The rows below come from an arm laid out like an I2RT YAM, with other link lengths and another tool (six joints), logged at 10 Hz.
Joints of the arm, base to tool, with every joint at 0 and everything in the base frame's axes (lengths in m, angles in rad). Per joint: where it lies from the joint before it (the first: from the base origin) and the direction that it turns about. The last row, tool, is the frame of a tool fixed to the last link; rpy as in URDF.
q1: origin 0.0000 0.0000 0.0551 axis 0 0 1
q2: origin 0.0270 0.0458 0.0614 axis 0 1 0
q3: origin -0.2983 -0.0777 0.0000 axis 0 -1 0
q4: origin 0.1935 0.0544 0.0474 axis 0 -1 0
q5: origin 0.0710 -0.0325 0.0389 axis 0 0 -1
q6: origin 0.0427 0.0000 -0.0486 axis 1 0 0
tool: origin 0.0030 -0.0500 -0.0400 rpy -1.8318 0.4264 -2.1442
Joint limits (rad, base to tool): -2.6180..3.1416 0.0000..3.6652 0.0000..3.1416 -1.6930..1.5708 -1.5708..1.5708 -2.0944..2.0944
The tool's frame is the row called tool.
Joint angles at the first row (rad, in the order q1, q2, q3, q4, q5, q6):
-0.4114, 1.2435, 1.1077, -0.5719, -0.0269, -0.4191
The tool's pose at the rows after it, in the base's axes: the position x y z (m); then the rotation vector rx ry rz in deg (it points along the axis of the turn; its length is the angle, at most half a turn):
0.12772 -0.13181 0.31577 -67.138 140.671 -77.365
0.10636 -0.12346 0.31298 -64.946 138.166 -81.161
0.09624 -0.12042 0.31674 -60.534 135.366 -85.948
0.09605 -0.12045 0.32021 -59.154 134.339 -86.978
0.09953 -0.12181 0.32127 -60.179 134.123 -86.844
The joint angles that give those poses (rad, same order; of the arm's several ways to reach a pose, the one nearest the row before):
-0.4097, 1.1209, 1.0168, -0.6036, -0.0482, -0.4417
-0.4096, 1.0175, 0.9466, -0.5803, -0.0339, -0.4540
-0.4095, 0.9569, 0.9168, -0.5309, -0.0078, -0.4557
-0.4097, 0.9505, 0.9227, -0.5180, -0.0056, -0.4540
-0.4097, 0.9647, 0.9314, -0.5191, -0.0111, -0.4629

